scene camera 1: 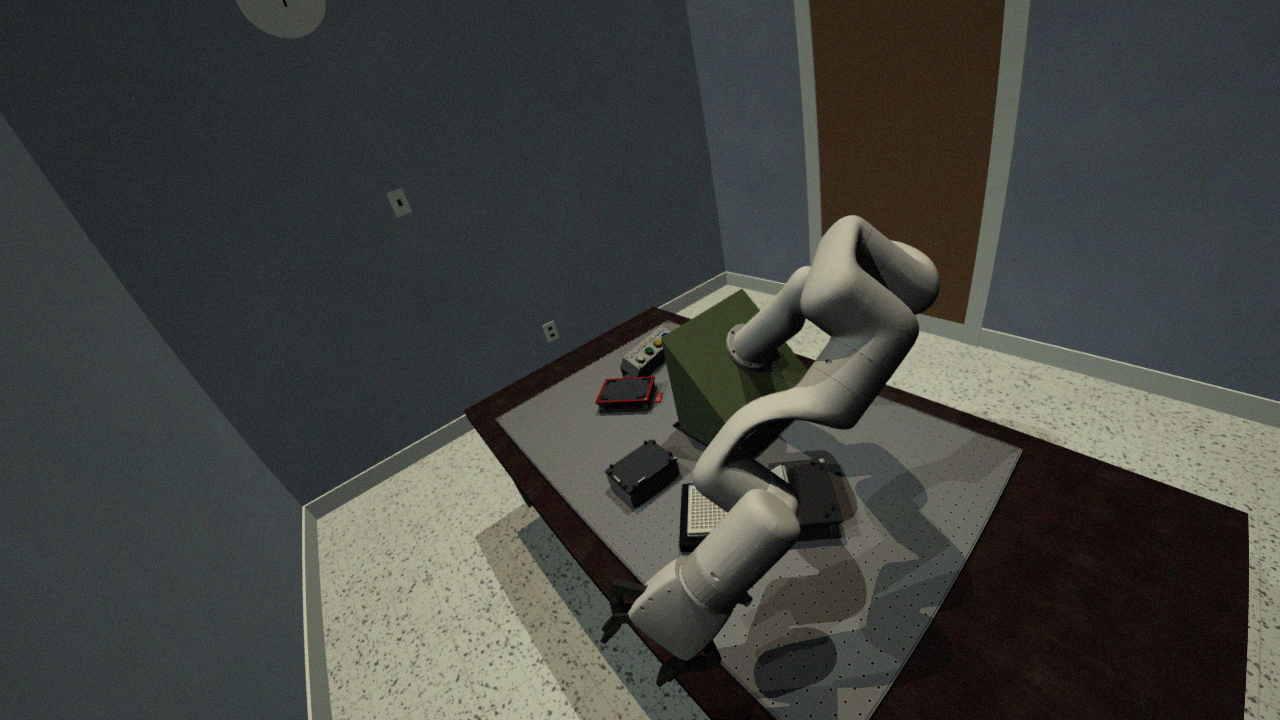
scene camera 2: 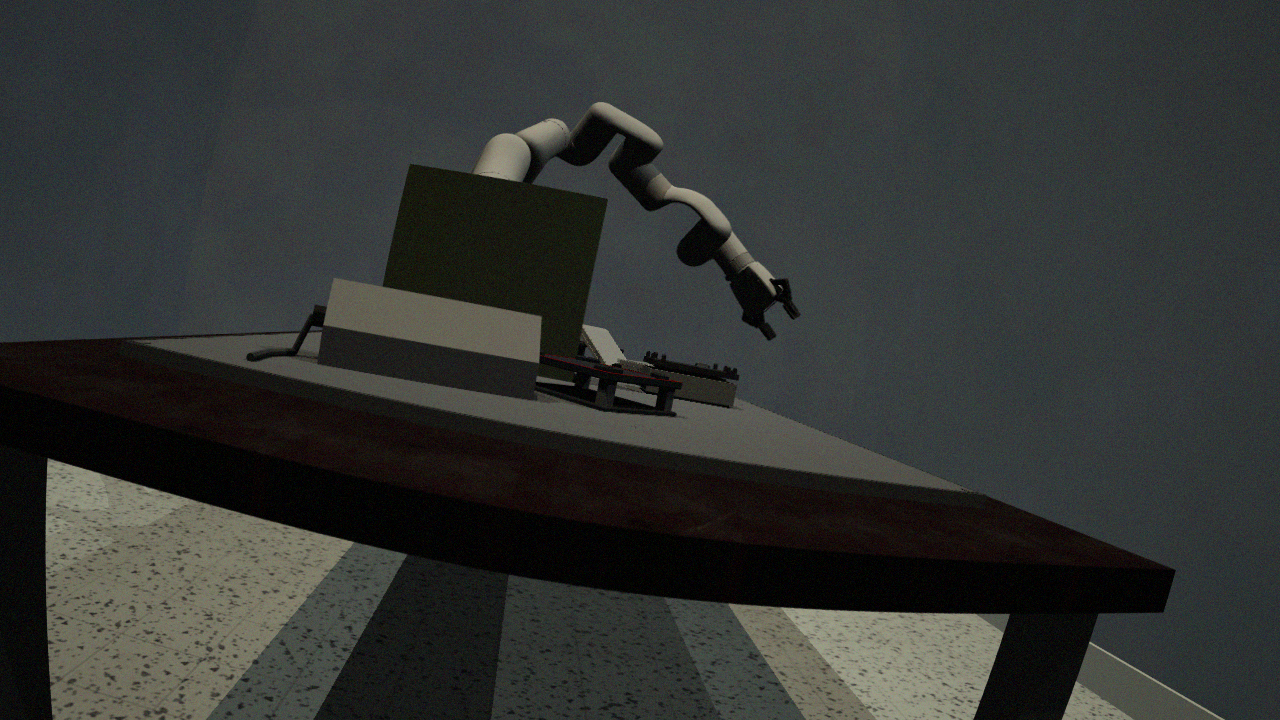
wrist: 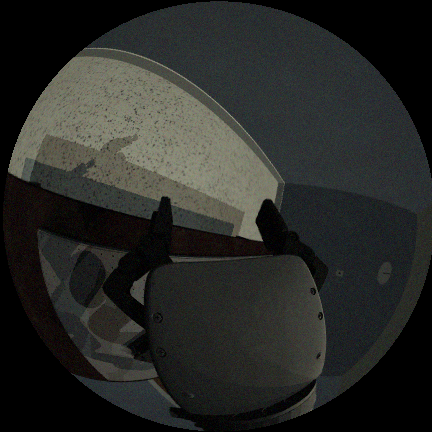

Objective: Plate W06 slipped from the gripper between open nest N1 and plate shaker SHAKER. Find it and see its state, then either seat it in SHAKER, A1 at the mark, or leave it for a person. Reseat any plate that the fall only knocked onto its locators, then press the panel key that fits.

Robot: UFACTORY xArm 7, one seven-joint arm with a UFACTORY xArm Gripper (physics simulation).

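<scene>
My gripper is open and empty, raised near the table's edge, with floor behind its fingers in the wrist view. A white gridded plate sits in a low black holder, partly behind the arm. A dark unit with small posts stands right of it, with a white sliver at its side. In scene camera 2 a white slab is tilted. A black box with corner posts stands apart. No label is readable; I cannot tell which plate is W06 or which unit is SHAKER.
A red-edged black stand is near the key panel, which has coloured keys. The green arm base rises beside them. The perforated grey mat lies on the dark table.
</scene>
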